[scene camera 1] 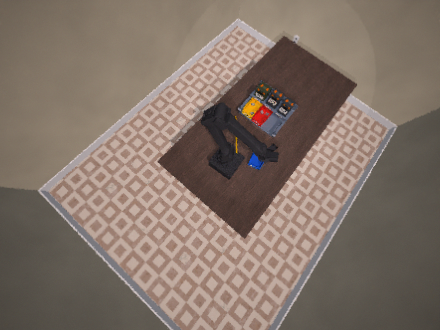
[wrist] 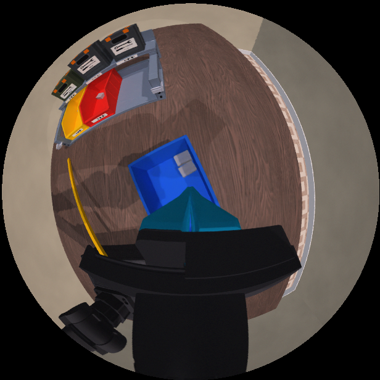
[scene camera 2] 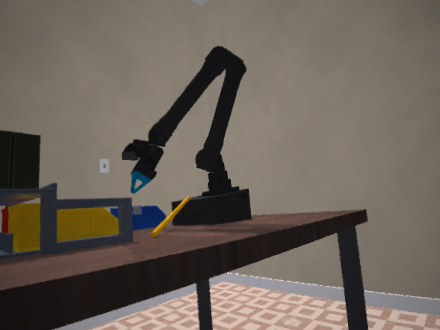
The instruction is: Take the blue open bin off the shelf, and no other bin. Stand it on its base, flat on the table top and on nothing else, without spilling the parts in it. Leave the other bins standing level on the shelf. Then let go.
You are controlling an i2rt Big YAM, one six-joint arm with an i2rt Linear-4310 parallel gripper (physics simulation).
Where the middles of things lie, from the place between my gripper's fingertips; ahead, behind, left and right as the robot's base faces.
Labels:
The blue open bin point(wrist: 156, 177) is 10 mm behind my hand, 20 mm to the left of it and 90 mm below it. Also, from my hand: yellow bin point(scene camera 2: 80, 223): 360 mm ahead, 290 mm to the left, 80 mm below; then red bin point(wrist: 92, 110): 340 mm ahead, 180 mm to the left, 80 mm below.

